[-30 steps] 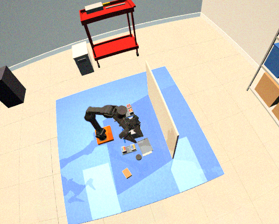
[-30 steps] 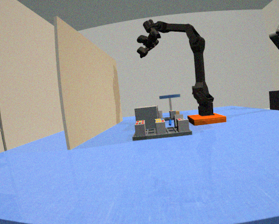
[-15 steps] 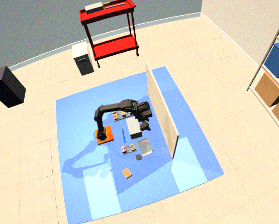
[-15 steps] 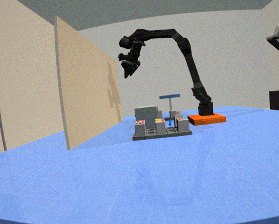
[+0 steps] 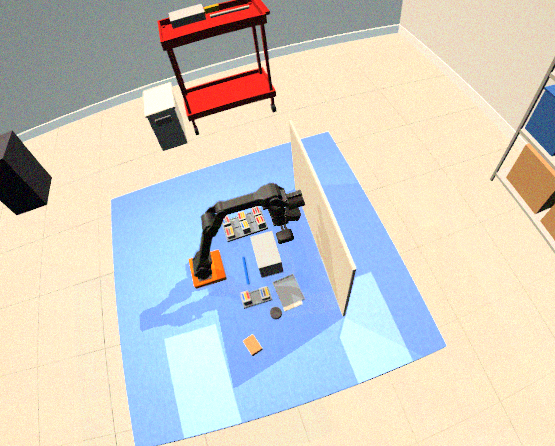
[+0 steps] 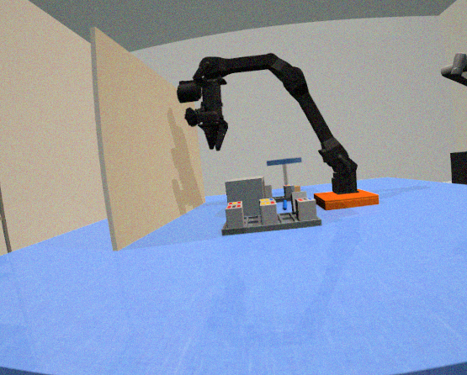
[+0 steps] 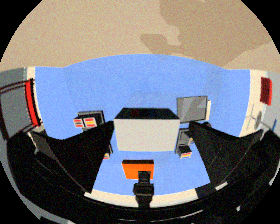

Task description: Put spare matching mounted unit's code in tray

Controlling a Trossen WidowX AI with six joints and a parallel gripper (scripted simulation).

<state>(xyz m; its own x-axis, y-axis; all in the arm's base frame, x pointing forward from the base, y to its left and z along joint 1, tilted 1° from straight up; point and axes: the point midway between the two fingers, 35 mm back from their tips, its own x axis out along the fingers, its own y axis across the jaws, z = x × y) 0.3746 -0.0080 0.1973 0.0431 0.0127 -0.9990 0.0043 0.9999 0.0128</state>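
Now: the grey spare 240 mm to the left of my gripper tip, 220 mm behind it and 150 mm below it. From my gripper tip the other things lie so: grey mounted unit: 140 mm below, 80 mm behind, 10 mm to the left; flat grey tray: 190 mm below, 170 mm to the right, 40 mm behind; tall tan panel: 150 mm ahead, 30 mm above.
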